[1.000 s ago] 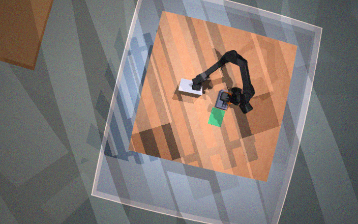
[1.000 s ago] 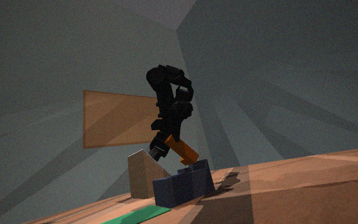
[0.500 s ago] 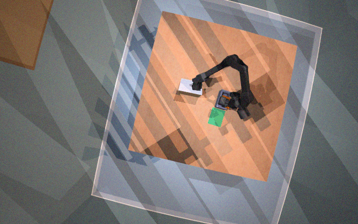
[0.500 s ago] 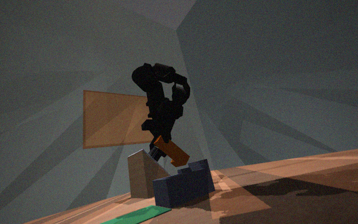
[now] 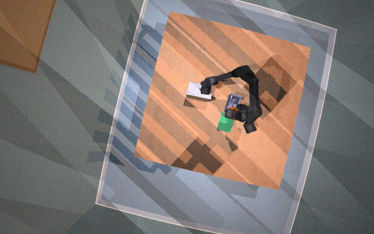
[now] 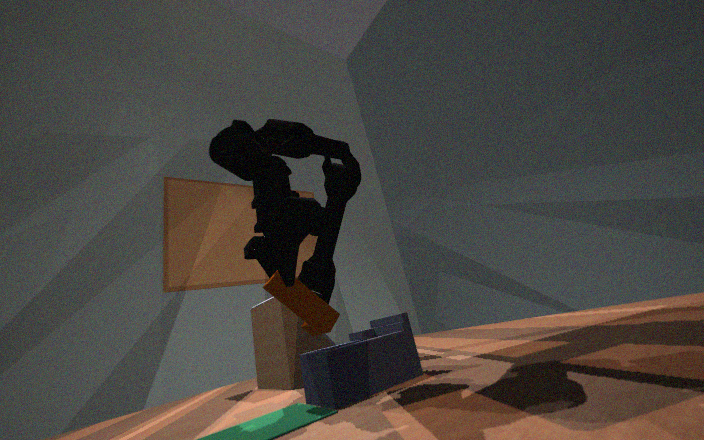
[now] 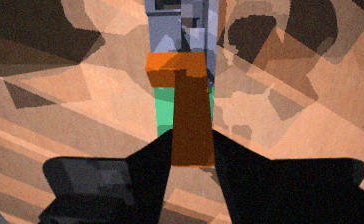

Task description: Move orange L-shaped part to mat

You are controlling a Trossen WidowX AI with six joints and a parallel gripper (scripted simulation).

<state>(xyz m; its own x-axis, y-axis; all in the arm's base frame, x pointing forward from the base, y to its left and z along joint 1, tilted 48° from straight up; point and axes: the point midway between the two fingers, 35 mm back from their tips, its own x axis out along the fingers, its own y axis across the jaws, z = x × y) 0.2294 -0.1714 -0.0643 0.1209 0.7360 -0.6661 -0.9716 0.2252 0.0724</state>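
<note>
Right now the green mat is 2 cm behind my gripper tip, 5 cm to the right of it and 17 cm below it. The rest, counted from my gripper tip: orange L-shaped part (1 cm behind, 3 cm to the left, 3 cm below).
</note>
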